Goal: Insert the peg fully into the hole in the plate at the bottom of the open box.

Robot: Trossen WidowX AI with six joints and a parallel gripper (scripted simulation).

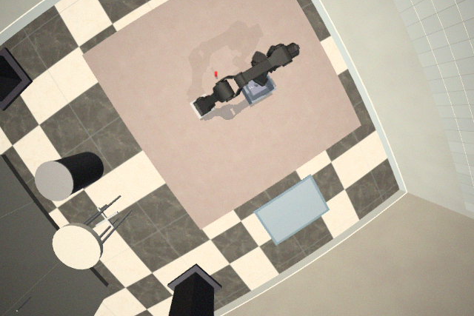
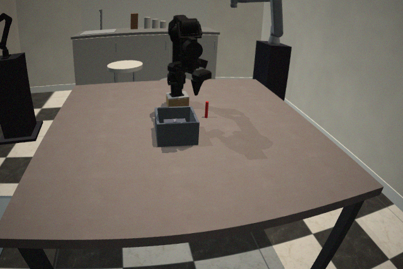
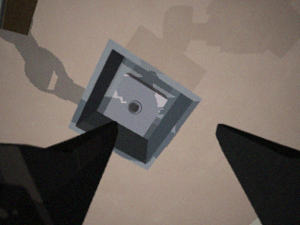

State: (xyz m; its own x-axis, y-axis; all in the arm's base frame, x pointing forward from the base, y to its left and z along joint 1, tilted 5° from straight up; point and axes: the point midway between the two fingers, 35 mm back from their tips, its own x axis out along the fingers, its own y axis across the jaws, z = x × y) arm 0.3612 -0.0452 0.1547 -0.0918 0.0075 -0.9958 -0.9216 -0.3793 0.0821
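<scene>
My hand is 20 cm above the red peg, 18 cm past it and 15 cm to the right of it. From my hand the other things lie so: grey-blue box: 21 cm below, 4 cm to the right, 4 cm behind; light grey plate: 19 cm below, 4 cm to the right, 4 cm behind.
</scene>
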